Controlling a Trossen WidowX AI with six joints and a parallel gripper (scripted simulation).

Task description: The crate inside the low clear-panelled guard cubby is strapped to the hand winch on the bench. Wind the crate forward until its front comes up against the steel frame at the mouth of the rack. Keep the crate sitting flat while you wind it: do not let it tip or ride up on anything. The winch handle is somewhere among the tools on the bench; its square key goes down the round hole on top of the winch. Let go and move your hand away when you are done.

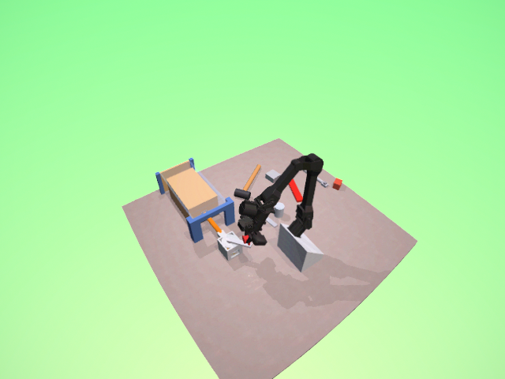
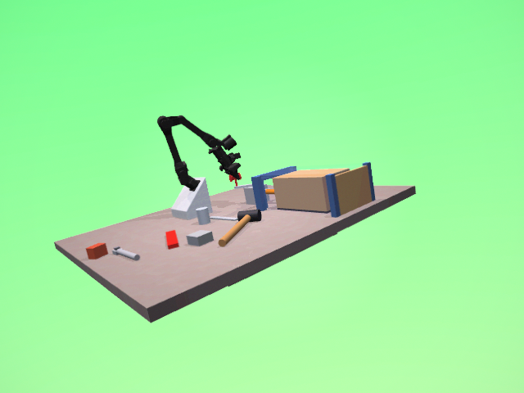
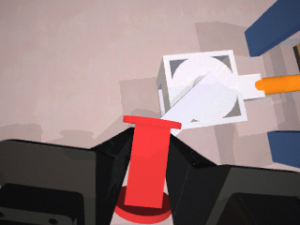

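The winch handle is 30 mm below my gripper tip, 20 mm ahead of it and 10 mm to the left of it. From my gripper tip the other things lie so: flat steel bar: 230 mm to the right, 190 mm ahead, 130 mm below; white winch: 100 mm below, 60 mm ahead, 40 mm to the left; red grip: 20 mm to the right.
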